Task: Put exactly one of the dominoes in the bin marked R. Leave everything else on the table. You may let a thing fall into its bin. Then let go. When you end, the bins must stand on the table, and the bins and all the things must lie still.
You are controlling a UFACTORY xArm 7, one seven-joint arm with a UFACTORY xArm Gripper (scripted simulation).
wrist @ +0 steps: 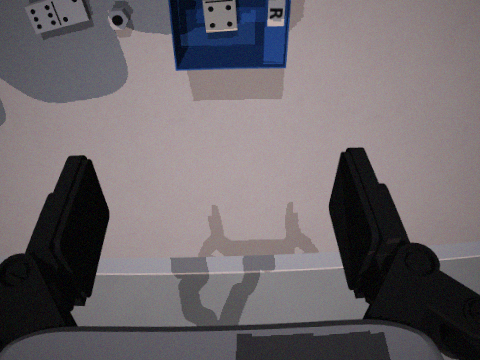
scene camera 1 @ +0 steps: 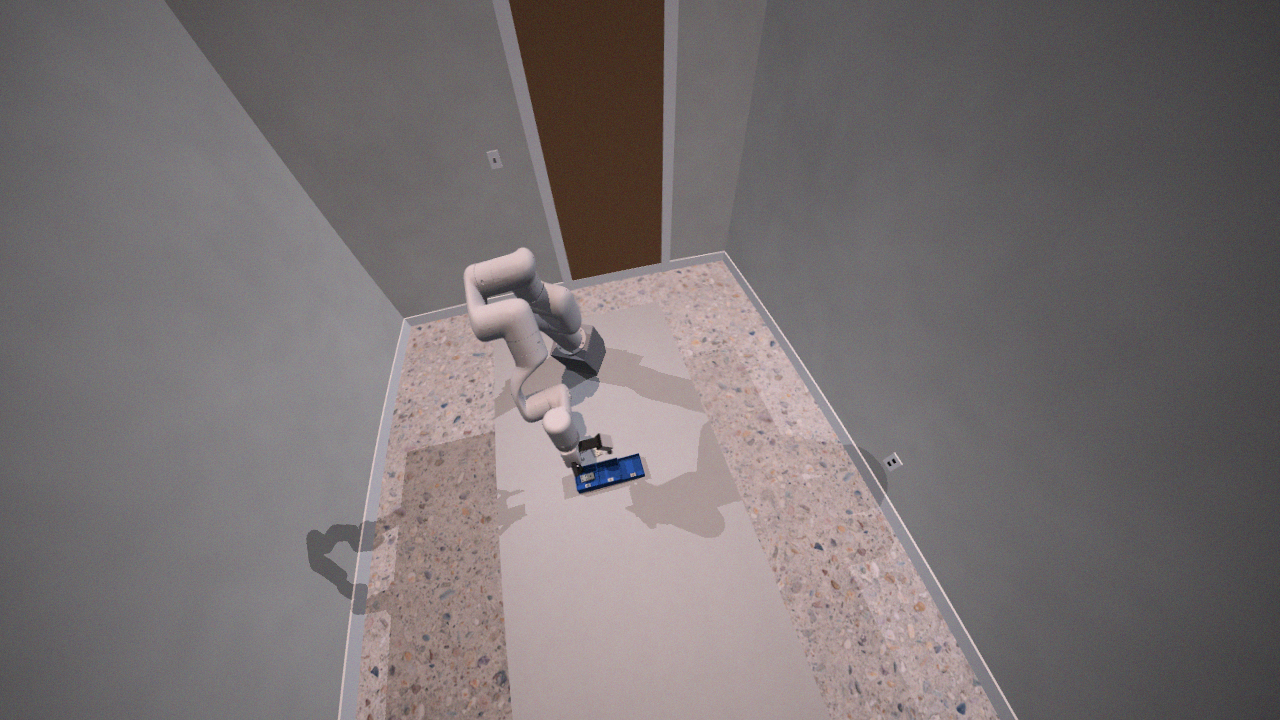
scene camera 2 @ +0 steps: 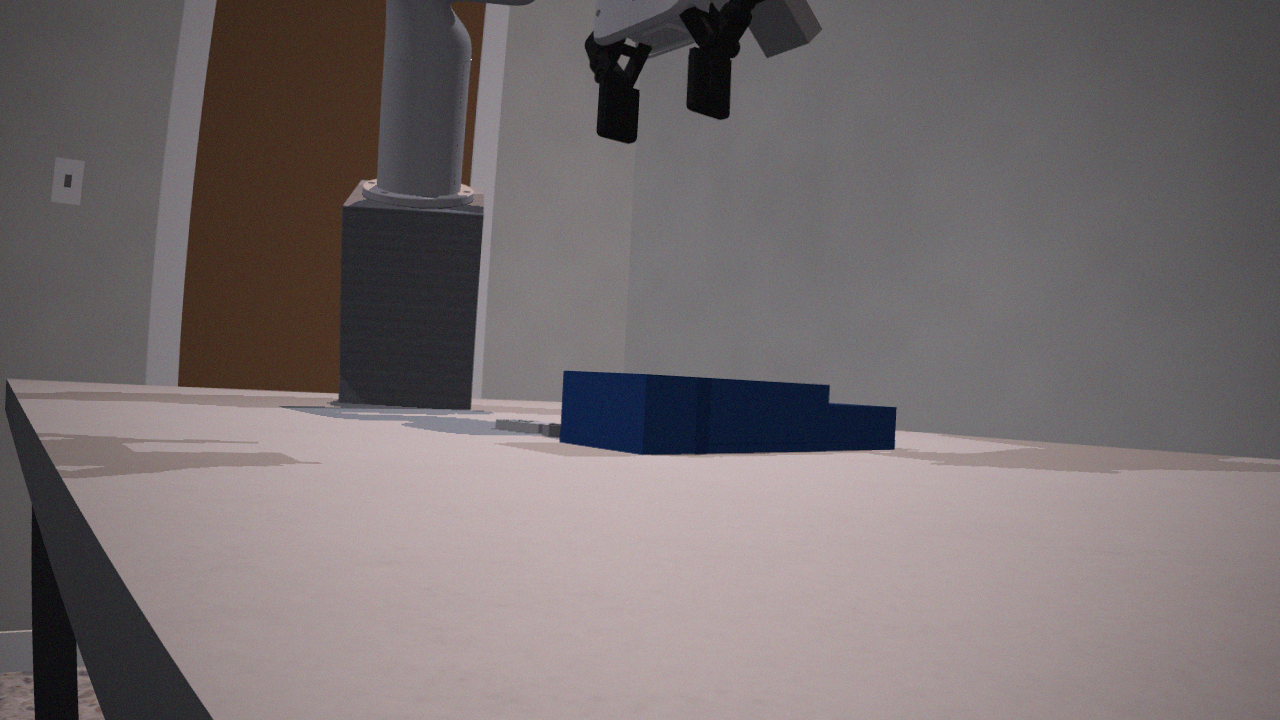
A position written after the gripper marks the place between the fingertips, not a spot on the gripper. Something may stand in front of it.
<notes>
In view: the gripper (scene camera 2: pixel 659 127) and a blue bin (scene camera 2: pixel 645 414).
The blue bin shows as well in scene camera 1 (scene camera 1: pixel 608 474). The gripper also shows in the wrist view (wrist: pixel 217 180) and in scene camera 1 (scene camera 1: pixel 577 459).
</notes>
